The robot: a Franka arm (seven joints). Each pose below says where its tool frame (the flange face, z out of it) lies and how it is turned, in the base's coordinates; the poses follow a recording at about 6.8 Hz.
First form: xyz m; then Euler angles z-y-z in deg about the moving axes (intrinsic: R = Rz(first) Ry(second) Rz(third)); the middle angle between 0 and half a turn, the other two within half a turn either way.
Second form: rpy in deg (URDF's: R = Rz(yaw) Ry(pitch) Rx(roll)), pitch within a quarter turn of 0, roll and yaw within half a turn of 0; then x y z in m. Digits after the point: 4 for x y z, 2 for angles.
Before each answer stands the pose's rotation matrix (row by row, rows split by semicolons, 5 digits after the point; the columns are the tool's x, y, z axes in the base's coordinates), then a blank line. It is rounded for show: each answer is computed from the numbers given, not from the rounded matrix.
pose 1, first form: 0.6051, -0.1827, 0.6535, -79.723, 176.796, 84.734
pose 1, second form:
0.96346 0.26768 0.00997; 0.26782 -0.96190 -0.05499; -0.00513 0.05566 -0.99844

176.81, 0.29, 15.53, 0.6051, -0.1827, 0.6535
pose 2, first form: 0.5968, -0.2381, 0.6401, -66.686, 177.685, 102.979
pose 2, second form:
0.98370 0.17909 0.01599; 0.17957 -0.98305 -0.03710; 0.00907 0.03936 -0.99918

177.74, -0.52, 10.35, 0.5968, -0.2381, 0.6401
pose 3, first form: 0.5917, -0.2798, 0.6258, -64.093, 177.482, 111.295
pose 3, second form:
0.99661 0.08001 0.01919; 0.08072 -0.99595 -0.03952; 0.01596 0.04093 -0.99903

177.65, -0.91, 4.63, 0.5917, -0.2798, 0.6258
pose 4, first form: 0.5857, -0.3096, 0.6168, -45.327, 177.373, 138.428
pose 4, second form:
0.99730 -0.06598 0.03222; -0.06493 -0.99736 -0.03259; 0.03429 0.03041 -0.99895

178.26, -1.97, -3.73, 0.5857, -0.3096, 0.6168
